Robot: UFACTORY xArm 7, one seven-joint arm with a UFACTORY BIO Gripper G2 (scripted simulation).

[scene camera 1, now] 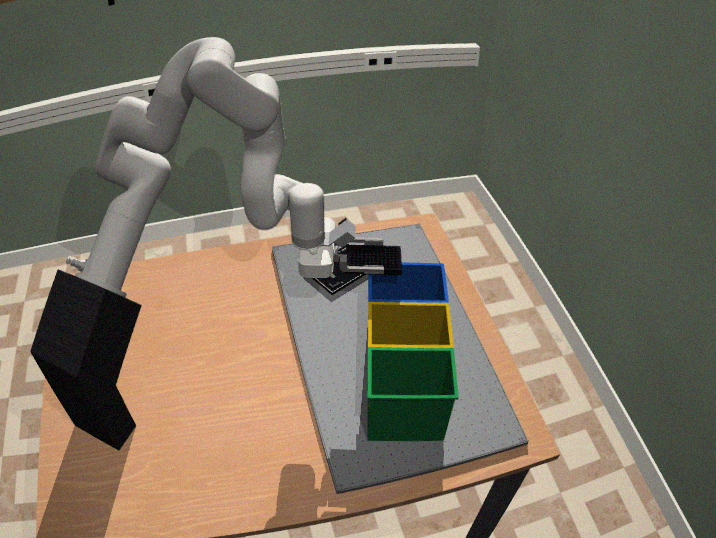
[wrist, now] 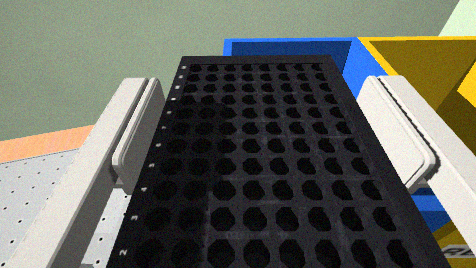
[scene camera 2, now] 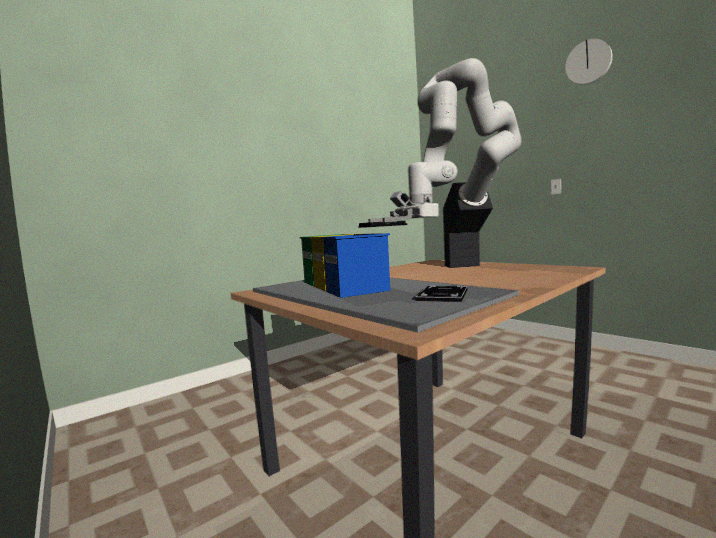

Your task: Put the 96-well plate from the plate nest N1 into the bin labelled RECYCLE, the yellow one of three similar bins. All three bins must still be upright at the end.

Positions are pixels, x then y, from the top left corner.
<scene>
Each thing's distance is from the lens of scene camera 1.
yellow bin (scene camera 1: 402, 324): 140 cm
blue bin (scene camera 1: 420, 282): 149 cm
</scene>
